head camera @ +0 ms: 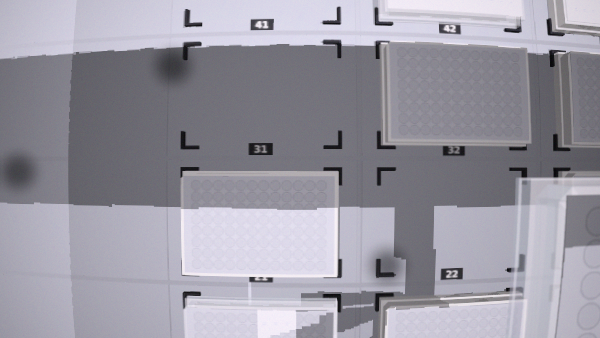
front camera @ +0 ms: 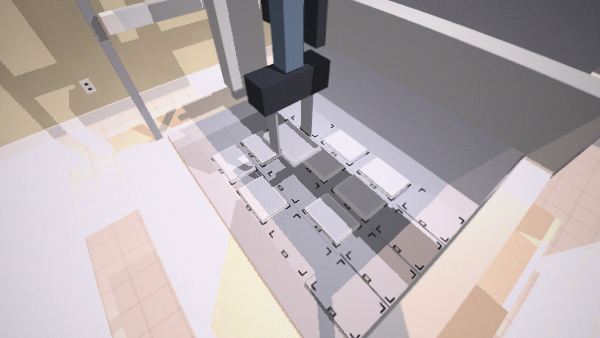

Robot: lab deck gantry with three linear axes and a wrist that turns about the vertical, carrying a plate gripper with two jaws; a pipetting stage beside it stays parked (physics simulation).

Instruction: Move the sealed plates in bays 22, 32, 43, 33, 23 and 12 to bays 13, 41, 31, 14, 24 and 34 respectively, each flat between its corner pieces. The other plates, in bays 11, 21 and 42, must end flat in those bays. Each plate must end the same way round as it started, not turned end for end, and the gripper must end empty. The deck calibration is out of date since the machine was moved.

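Places are measured from the robot's base along level axes (x ahead, y up, z right), in centimetres.
Pixels of known places: gripper, fingertip midpoint: [front camera: 291, 141]; robot's base, link origin: [front camera: 212, 158].
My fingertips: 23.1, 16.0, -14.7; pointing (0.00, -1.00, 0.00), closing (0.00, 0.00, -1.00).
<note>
For each thing: its top centre in the pictures, then the offset to it from my fingertips, as dx, dy, dz. "pt": a spot on its surface instead.
- pale sealed plate, top centre: [front camera: 291, 139] +0.0, +0.7, +0.0
- Bay 22, surface spot: [head camera: 475, 235] pt +2.1, -16.0, +1.1
- Bay 13, surface spot: [front camera: 300, 243] pt +16.7, -16.0, +10.5
My gripper [front camera: 291, 144] is shut on a pale sealed plate [front camera: 300, 142] [head camera: 582, 305], held above the deck. In the head view this plate looms large at the lower right; the jaws do not show there. Bay 22 [head camera: 475, 235] has no plate; neither do bays 31 [head camera: 260, 100] and 41 [head camera: 260, 10]. Plates lie in bays 32 [front camera: 324, 165] [head camera: 457, 95], 33 [front camera: 360, 197] [head camera: 585, 100], 43 [front camera: 384, 176] [head camera: 582, 12], 42 [front camera: 346, 145] [head camera: 450, 7], 21 [front camera: 260, 149] [head camera: 260, 235], 11 [front camera: 233, 162] [head camera: 220, 322], 12 [front camera: 263, 198] [head camera: 450, 322] and 23 [front camera: 331, 218].
Bay 13 [front camera: 300, 243] and the bays of the column nearest the right-hand wall [front camera: 450, 225] hold no plates. Black corner pieces mark the bays. A grey column [front camera: 240, 45] stands behind the gripper at the left. Hard shadows cross the deck.
</note>
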